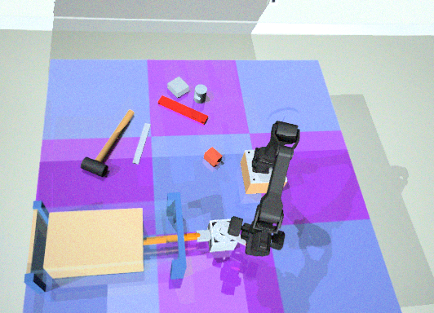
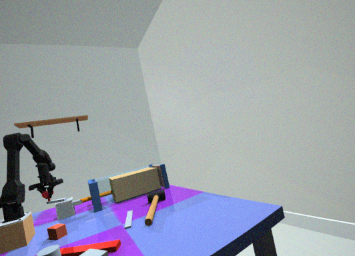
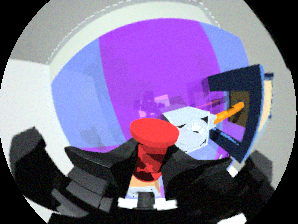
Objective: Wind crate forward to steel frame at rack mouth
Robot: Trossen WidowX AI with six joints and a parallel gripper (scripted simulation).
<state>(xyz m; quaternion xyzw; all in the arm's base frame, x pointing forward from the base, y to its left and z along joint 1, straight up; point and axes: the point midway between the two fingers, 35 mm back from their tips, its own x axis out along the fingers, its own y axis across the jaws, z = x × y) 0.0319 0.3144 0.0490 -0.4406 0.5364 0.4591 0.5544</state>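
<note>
Now: the winch handle 4 cm ahead of my gripper tip, 1 cm to the right of it and 1 cm below it. Also, from my gripper tip: winch: 9 cm below, 8 cm ahead, 5 cm to the right; then grey strip: 45 cm ahead, 41 cm to the right, 12 cm below; then red knob: 2 cm above.
</note>
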